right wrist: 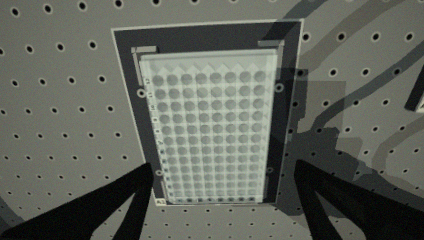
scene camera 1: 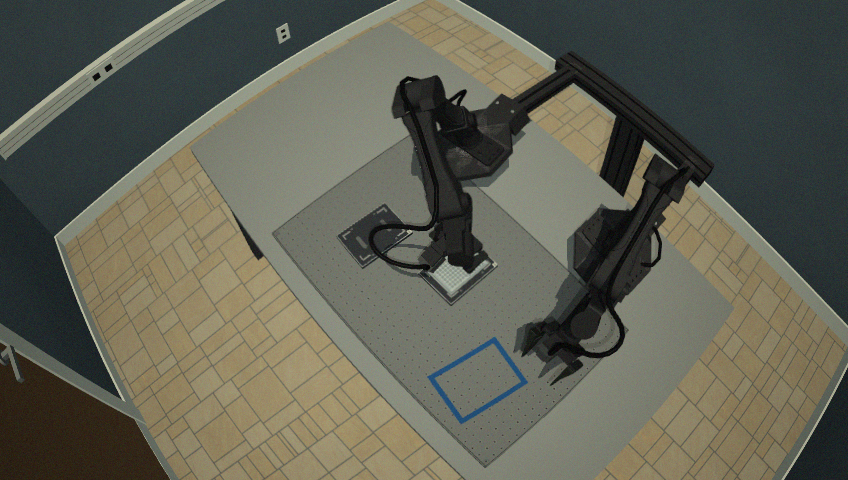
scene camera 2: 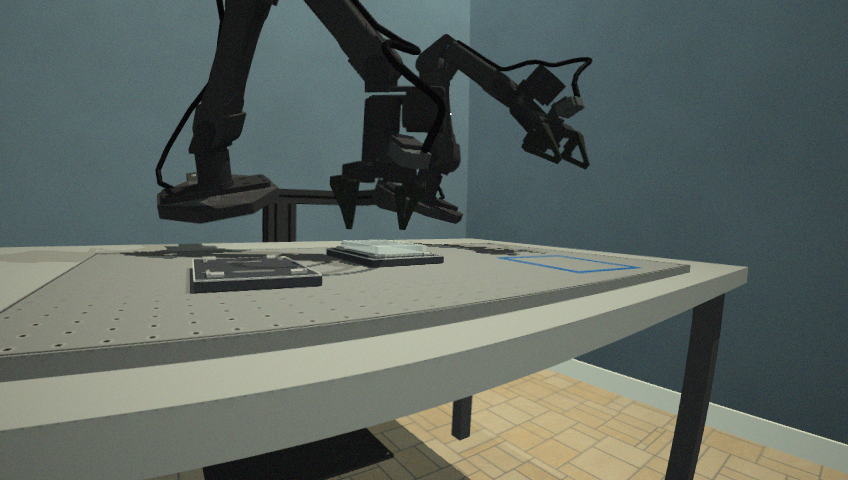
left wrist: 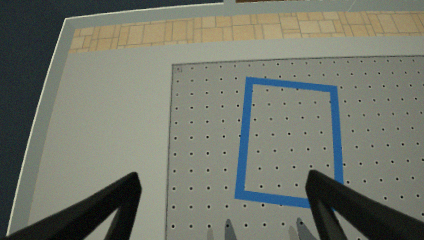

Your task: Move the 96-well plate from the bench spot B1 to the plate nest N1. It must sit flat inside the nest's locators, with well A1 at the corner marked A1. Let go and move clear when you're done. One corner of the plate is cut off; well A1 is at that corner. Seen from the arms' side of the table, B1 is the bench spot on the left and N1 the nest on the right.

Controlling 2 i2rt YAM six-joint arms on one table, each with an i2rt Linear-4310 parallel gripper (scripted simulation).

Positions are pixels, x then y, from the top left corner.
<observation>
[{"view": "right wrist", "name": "my right gripper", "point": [222, 169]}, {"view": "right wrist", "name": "96-well plate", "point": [210, 95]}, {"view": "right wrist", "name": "dark plate nest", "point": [240, 36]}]
</observation>
